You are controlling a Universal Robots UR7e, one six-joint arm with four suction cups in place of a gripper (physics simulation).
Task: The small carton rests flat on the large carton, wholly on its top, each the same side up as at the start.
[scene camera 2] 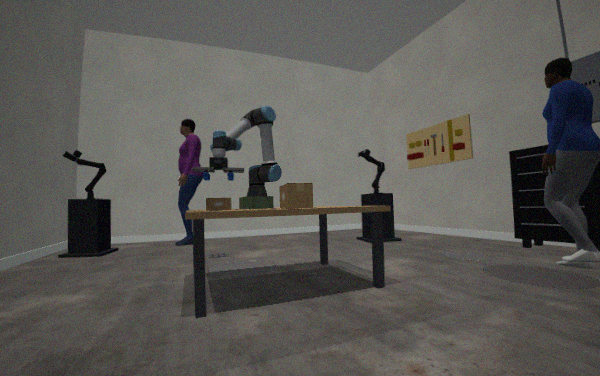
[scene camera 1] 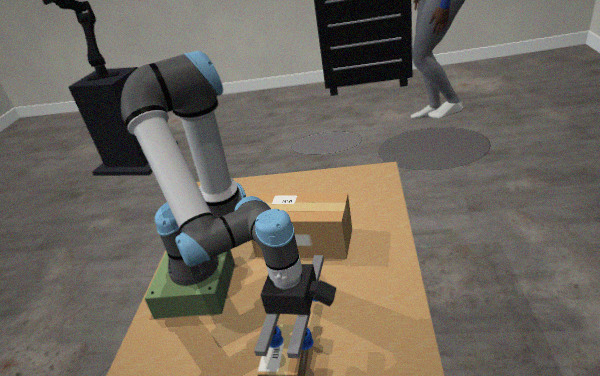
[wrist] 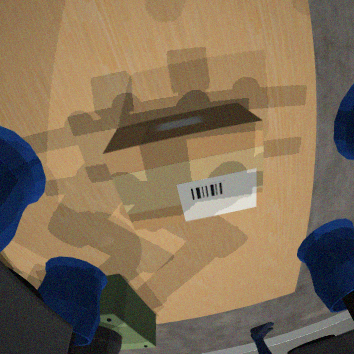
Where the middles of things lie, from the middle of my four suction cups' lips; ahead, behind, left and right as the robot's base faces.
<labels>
Right now my suction cup is 5 cm past the small carton (wrist: 209, 161), 1 cm to the left of it and 16 cm above it. From my suction cup the other things lie so: large carton (scene camera 2: 292, 195) (12 cm behind, 48 cm to the left, 12 cm below).
</labels>
